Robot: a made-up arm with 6 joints.
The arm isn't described. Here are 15 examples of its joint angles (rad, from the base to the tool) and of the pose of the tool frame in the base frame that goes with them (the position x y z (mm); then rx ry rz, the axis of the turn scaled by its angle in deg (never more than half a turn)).
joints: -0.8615 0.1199 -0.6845 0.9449 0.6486 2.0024
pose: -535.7 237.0 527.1 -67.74 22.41 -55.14
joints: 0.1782 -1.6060 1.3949 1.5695 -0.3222 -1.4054
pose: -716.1 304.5 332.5 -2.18 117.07 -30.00
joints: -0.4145 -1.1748 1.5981 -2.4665 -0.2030 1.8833
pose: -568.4 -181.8 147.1 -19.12 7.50 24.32
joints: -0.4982 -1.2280 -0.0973 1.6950 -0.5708 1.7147
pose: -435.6 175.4 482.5 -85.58 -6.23 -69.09
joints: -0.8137 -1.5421 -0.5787 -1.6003 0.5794 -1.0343
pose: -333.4 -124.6 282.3 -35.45 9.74 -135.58
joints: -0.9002 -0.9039 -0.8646 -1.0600 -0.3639 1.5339
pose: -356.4 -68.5 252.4 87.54 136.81 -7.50
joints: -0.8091 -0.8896 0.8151 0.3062 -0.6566 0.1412
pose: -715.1 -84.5 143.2 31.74 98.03 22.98
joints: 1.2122 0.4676 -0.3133 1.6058 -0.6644 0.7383
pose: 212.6 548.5 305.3 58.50 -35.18 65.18
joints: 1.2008 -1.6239 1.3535 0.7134 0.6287 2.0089
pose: -207.7 999.0 -80.0 -132.38 -9.58 -89.40
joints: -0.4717 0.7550 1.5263 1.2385 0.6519 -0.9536
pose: -36.8 143.8 -260.7 71.20 60.98 -77.95
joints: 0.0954 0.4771 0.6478 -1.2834 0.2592 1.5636
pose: -283.4 234.1 -149.0 55.06 -37.84 -7.82
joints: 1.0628 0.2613 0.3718 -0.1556 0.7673 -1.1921
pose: 236.6 342.6 -39.7 -114.27 11.48 61.34
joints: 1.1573 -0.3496 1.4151 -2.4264 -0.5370 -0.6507
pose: -23.1 445.5 -47.9 85.05 121.47 67.38
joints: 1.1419 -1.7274 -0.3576 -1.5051 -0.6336 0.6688
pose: 46.4 499.3 330.2 85.56 105.25 -92.95
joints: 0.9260 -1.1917 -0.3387 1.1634 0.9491 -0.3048
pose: 58.4 634.2 512.1 -58.78 -63.90 -49.72
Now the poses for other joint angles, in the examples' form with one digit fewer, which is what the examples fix.
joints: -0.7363 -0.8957 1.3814 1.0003 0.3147 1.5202
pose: -697 -171 -275 -46.1 -129.6 -57.5
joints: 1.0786 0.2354 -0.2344 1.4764 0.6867 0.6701
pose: 382 645 272 115.4 16.8 127.0
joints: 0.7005 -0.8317 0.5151 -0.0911 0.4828 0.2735
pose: -207 731 6 165.9 42.6 -51.3
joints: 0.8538 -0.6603 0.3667 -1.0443 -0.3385 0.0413
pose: 5 656 102 80.4 -6.5 -126.1
